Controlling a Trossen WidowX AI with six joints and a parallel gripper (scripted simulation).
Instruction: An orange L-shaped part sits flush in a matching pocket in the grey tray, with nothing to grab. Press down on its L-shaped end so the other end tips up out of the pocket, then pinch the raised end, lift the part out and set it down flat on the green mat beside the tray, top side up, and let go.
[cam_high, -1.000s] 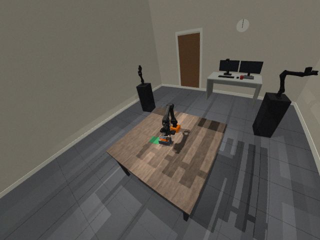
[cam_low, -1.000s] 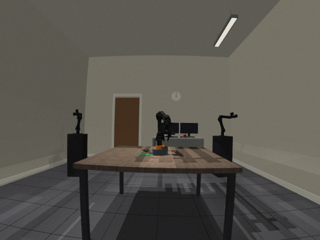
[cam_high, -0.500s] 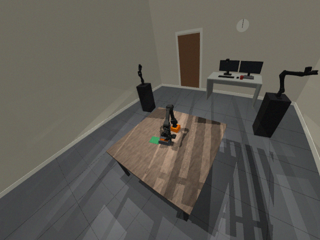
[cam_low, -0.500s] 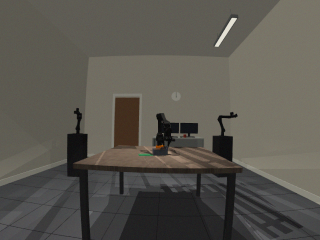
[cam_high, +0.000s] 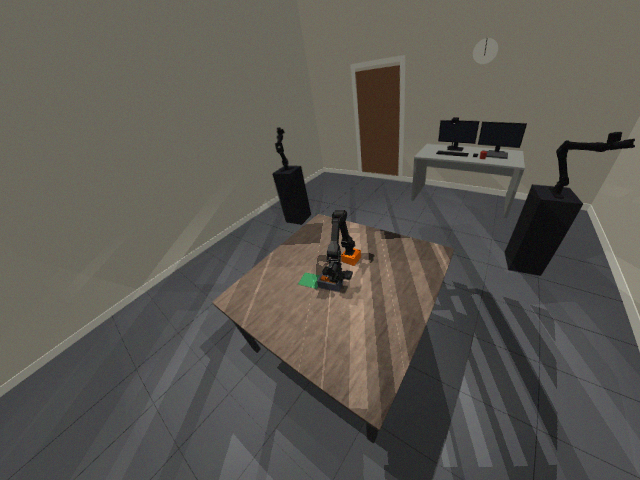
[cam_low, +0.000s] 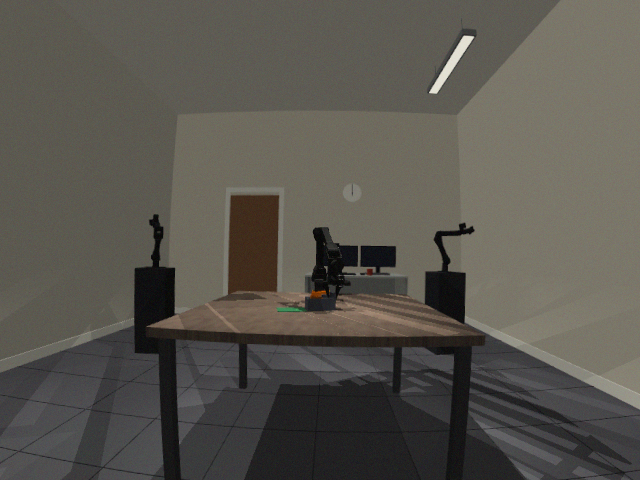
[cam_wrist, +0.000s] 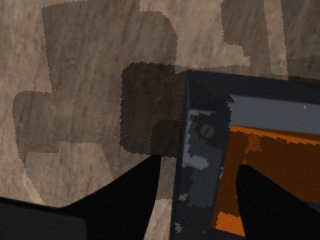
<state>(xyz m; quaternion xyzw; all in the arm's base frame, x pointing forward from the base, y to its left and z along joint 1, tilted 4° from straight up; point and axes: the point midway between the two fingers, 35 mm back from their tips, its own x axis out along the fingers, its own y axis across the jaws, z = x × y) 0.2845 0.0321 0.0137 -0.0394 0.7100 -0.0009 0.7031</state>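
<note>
My gripper tip is now 5 cm to the left of the orange L-shaped part and 1 cm above it. The rest, counted from my gripper tip: green mat (1 cm ahead, 22 cm to the right, 7 cm below).
</note>
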